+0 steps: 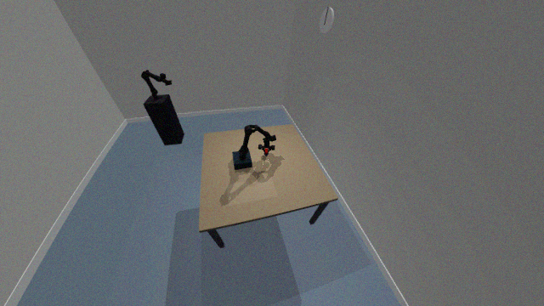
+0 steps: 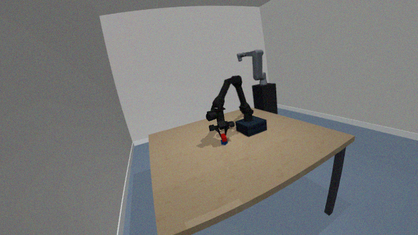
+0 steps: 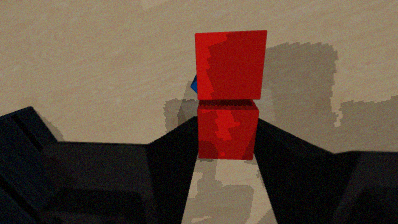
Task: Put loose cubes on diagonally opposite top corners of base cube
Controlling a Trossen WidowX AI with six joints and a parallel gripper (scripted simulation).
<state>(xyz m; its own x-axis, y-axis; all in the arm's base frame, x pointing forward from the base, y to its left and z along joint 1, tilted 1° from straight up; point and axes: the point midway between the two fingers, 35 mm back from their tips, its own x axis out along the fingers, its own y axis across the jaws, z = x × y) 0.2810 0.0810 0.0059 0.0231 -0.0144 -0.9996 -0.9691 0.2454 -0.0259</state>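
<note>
Right now the blue base cube is 40 mm below my gripper tip and 20 mm to the left of it.
</note>
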